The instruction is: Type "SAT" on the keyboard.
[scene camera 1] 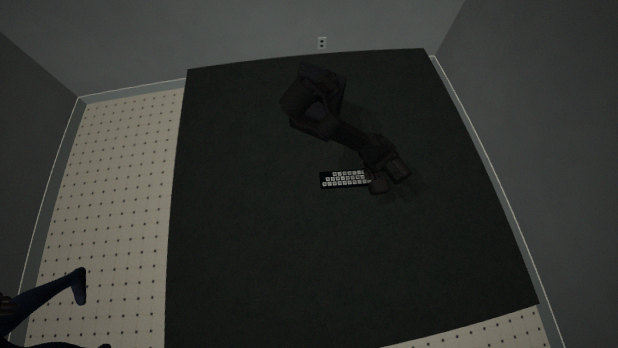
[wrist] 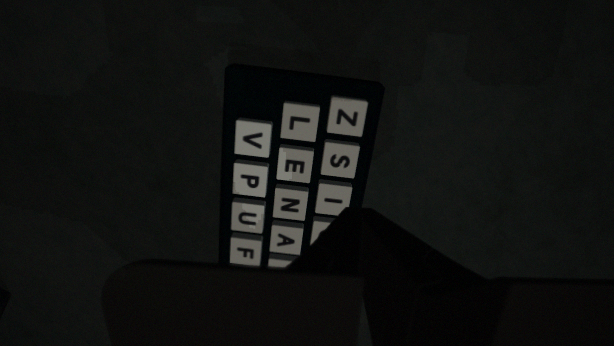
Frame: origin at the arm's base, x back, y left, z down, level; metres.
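Where they show: gripper, between the fingertips: [scene camera 1: 366, 177] [wrist: 356, 221]; arm's base, origin of its link: [scene camera 1: 329, 85].
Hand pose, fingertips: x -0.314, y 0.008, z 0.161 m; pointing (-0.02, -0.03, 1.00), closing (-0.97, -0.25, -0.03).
Observation:
Things, the pixels of their top centre, and the offset from my fingertips. Level surfaces: height alone.
- keyboard, centre of its top: [wrist: 281, 280] [scene camera 1: 346, 177] dx +0.042, dy -0.051, dz +0.045 m
- S key, centre of its top: [wrist: 340, 160] dx +0.001, dy +0.005, dz +0.045 m
- table top, height of its surface: dz +0.063 m
The keyboard [scene camera 1: 345, 179] [wrist: 256, 92] is a dark board with three staggered rows of pale letter keys. In the wrist view it runs from the upper middle down behind the fingers. The S key [wrist: 340, 160] sits in the right row between Z and I. The A key [wrist: 286, 240] sits low in the middle row, below N. The T key does not show in the wrist view. My gripper [scene camera 1: 372, 179] [wrist: 356, 221] is shut and empty, raised above the keyboard's right end in the scene view. Its fingers hide the far keys and part of the key below I.
The keyboard lies on a large dark mat or table top [scene camera 1: 260, 240]. The arm's base [scene camera 1: 315, 100] stands behind it. A pale dotted floor [scene camera 1: 110, 200] shows at the left. A person's blue-clad leg [scene camera 1: 47, 295] shows at the lower left.

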